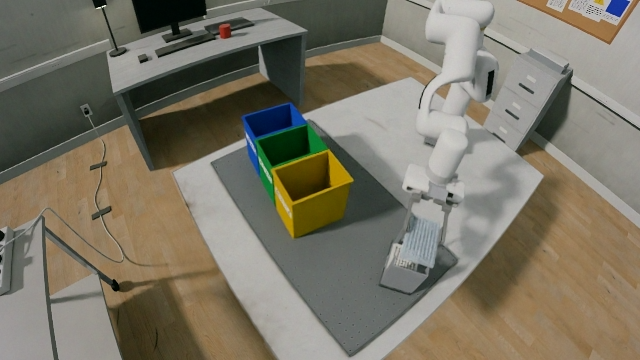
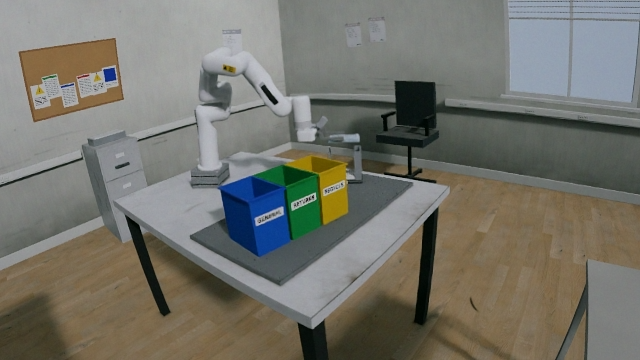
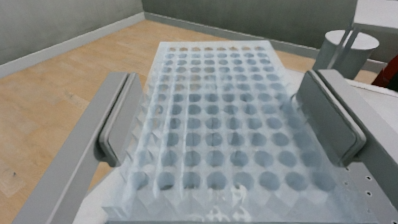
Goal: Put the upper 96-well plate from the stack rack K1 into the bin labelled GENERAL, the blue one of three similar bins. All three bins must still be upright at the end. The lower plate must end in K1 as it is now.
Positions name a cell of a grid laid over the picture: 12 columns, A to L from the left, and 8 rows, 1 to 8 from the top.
green bin: image 1 F4; image 2 F5; not seen in image 3 (out of frame)
blue general bin: image 1 F3; image 2 E5; not seen in image 3 (out of frame)
